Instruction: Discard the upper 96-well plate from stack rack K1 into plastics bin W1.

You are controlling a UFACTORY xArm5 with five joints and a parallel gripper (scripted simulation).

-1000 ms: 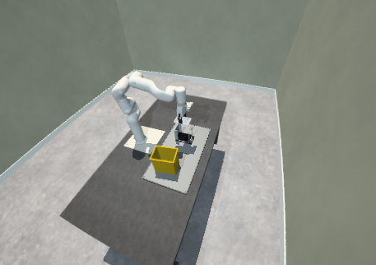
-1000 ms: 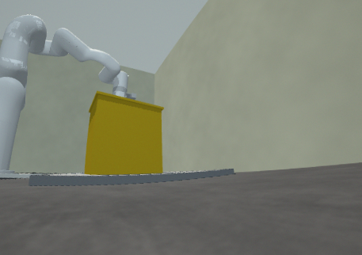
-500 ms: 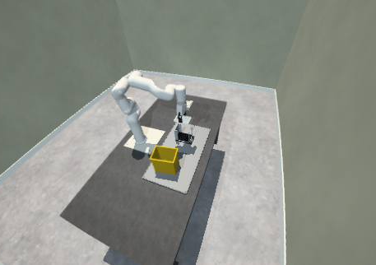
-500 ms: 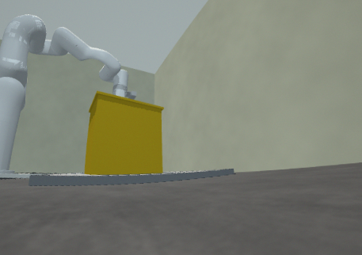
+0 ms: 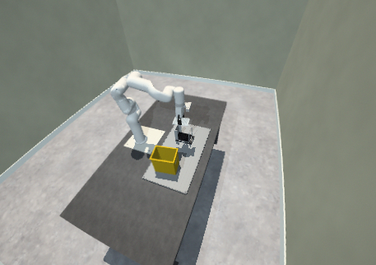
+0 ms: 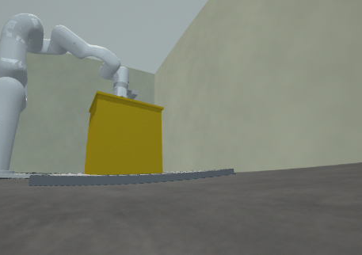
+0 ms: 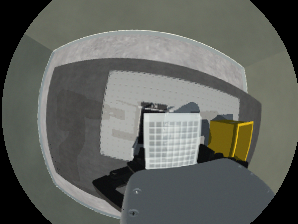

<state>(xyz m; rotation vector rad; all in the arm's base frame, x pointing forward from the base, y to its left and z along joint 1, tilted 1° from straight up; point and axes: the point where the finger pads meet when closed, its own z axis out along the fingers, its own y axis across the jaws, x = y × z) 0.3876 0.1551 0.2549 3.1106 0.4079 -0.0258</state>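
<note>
The yellow plastics bin W1 lies 2 cm ahead of my hand, 30 cm to the right of it and 17 cm below it. From my hand the other things lie so: K1 label 8 cm ahead, 4 cm to the left, 24 cm below; then 96-well plate 1 cm below.
</note>
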